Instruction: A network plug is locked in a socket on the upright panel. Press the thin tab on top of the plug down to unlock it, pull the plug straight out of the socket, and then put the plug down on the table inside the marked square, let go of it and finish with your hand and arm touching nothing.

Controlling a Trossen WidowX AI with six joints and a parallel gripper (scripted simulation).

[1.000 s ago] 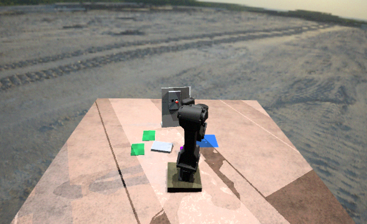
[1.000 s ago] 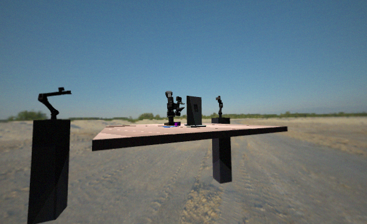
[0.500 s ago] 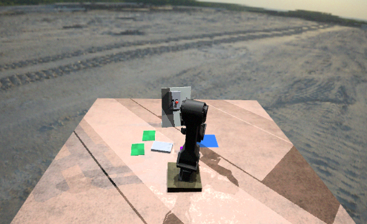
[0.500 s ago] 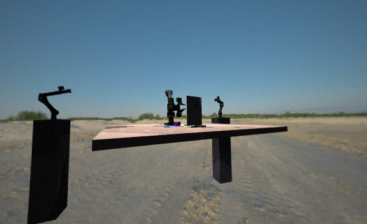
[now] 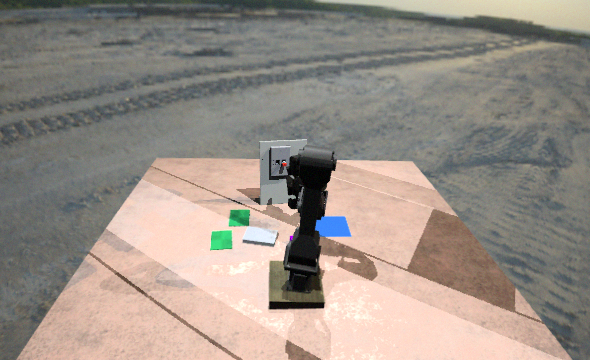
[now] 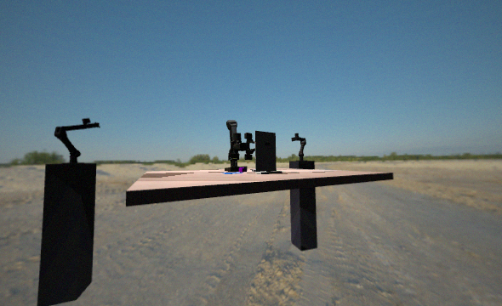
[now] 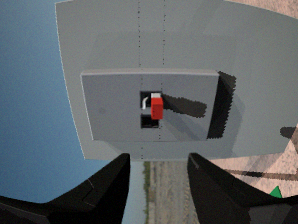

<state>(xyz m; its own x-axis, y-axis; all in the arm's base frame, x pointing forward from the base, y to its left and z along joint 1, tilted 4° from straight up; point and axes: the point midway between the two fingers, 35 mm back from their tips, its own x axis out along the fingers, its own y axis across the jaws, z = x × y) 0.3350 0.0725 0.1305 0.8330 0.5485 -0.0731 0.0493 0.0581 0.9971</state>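
The grey upright panel is 80 mm ahead of my gripper tip, 30 mm to the left of it and 60 mm below it. Also, from my gripper tip: network plug: 160 mm behind, 60 mm to the right, 170 mm below.
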